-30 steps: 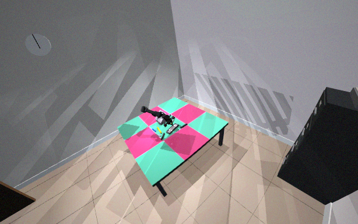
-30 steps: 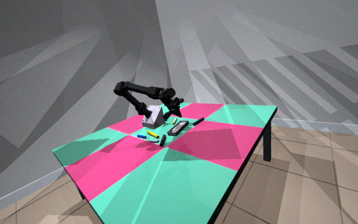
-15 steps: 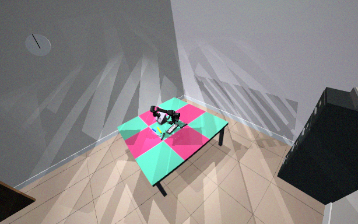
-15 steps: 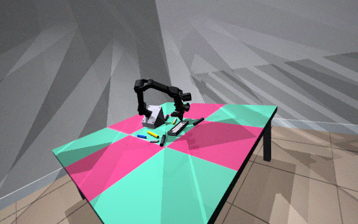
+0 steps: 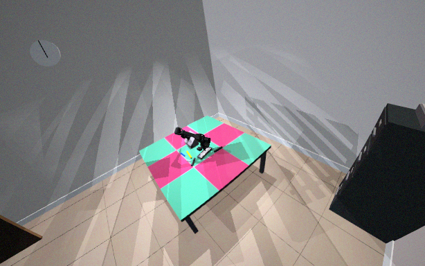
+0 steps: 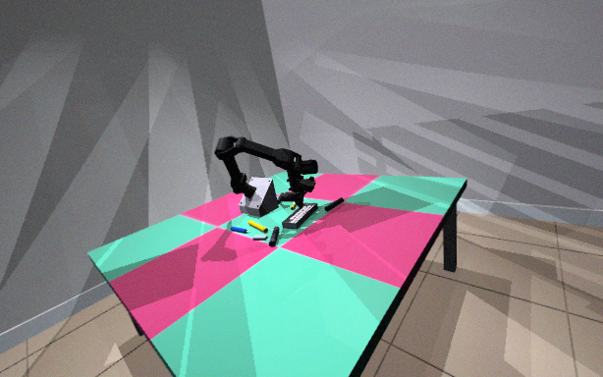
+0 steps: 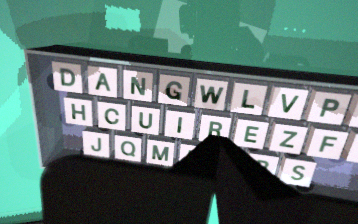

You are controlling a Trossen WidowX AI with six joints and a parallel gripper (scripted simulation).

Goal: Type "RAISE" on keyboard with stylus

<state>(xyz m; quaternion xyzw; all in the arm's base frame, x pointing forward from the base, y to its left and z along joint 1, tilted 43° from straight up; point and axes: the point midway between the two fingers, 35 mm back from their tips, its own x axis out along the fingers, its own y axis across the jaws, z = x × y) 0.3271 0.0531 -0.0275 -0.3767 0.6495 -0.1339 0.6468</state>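
Now: gripper tip 230 mm to the left of the blue stylus, 130 mm past it and 30 mm above it. The rest, counted from my gripper tip: yellow marker (180 mm to the right, 100 mm behind, 30 mm below); then white stylus (140 mm behind, 70 mm to the left, 30 mm below); then grey piece (230 mm to the right, 40 mm below, 10 mm behind).
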